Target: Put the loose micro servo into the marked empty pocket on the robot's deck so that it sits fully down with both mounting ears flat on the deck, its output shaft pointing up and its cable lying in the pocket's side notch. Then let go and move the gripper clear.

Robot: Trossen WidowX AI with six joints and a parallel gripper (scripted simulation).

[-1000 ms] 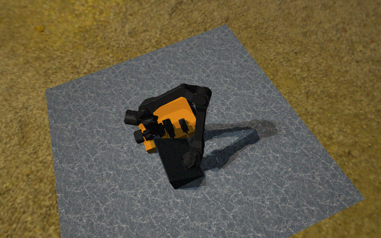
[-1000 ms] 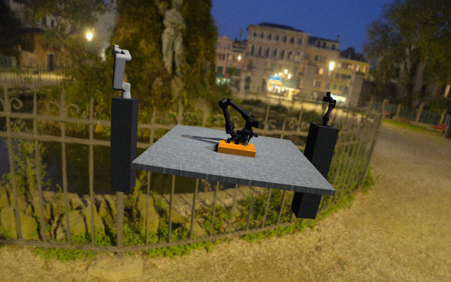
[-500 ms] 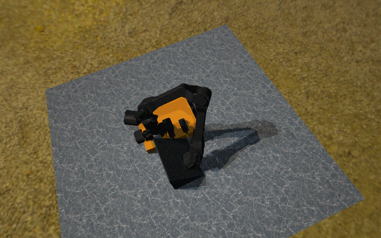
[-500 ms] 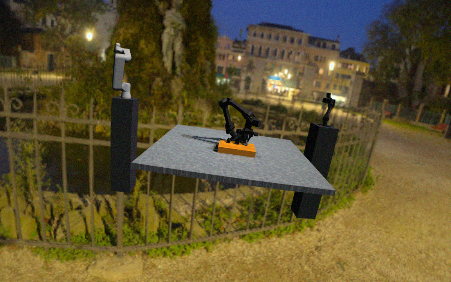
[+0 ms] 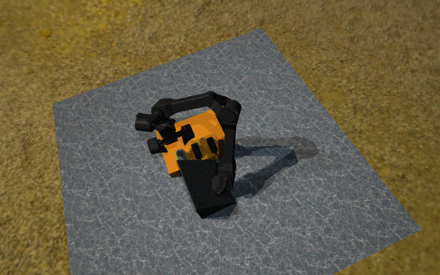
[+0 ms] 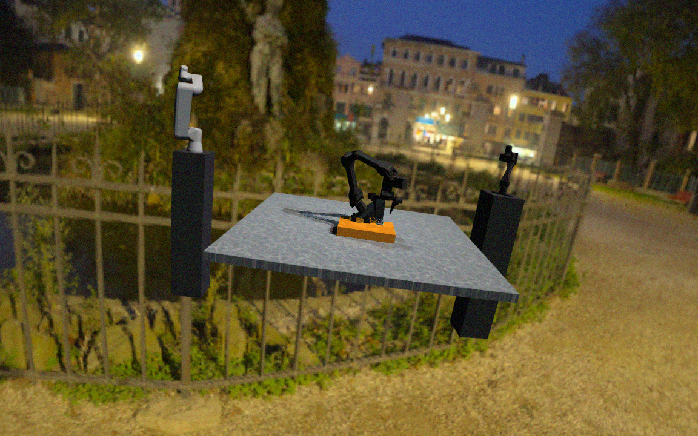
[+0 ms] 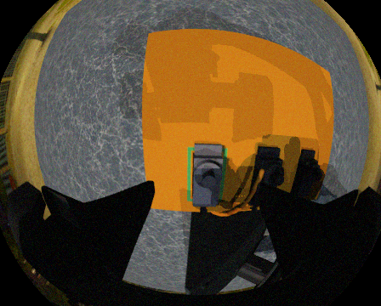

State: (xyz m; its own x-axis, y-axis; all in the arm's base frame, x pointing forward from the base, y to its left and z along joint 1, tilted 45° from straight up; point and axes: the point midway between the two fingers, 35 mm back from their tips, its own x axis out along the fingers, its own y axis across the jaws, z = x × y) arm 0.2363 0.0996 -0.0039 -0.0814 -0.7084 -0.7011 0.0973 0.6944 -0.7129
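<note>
My gripper tip is 8 cm short of the orange deck, 9 cm to the left of it and 9 cm above it.
</note>
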